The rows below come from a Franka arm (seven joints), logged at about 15 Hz.
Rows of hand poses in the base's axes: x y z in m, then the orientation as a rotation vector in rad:
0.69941 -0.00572 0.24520 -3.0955 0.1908 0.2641
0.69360 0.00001 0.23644 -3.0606 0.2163 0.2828
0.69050 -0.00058 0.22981 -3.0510 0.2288 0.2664
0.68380 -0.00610 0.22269 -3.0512 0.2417 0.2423
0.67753 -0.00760 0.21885 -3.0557 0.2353 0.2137
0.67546 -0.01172 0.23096 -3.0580 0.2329 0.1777
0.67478 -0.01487 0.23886 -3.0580 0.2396 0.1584
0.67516 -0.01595 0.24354 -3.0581 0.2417 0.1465
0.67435 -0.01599 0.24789 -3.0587 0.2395 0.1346
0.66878 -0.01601 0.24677 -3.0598 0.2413 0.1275
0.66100 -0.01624 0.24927 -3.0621 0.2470 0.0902
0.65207 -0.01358 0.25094 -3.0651 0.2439 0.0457
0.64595 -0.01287 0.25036 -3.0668 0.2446 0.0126
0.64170 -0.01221 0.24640 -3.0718 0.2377 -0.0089
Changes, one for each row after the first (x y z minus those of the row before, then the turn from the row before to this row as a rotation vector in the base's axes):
-0.00581 0.00573 -0.00876 0.0306 0.0123 -0.0203
-0.00310 -0.00059 -0.00663 0.0085 -0.0105 -0.0097
-0.00670 -0.00552 -0.00712 -0.0011 -0.0154 -0.0089
-0.00627 -0.00150 -0.00384 -0.0030 -0.0187 0.0038
-0.00207 -0.00412 0.01211 -0.0016 -0.0235 0.0008
-0.00068 -0.00315 0.00790 -0.0007 -0.0124 -0.0048
0.00038 -0.00108 0.00468 -0.0004 -0.0077 -0.0016
-0.00081 -0.00004 0.00435 -0.0004 -0.0078 0.0012
-0.00557 -0.00002 -0.00112 -0.0013 -0.0045 -0.0012
-0.00778 -0.00023 0.00250 -0.0035 -0.0240 -0.0044
-0.00893 0.00266 0.00167 -0.0040 -0.0288 0.0012
-0.00612 0.00071 -0.00058 -0.0031 -0.0213 -0.0011
-0.00425 0.00066 -0.00396 -0.0055 -0.0137 0.0043

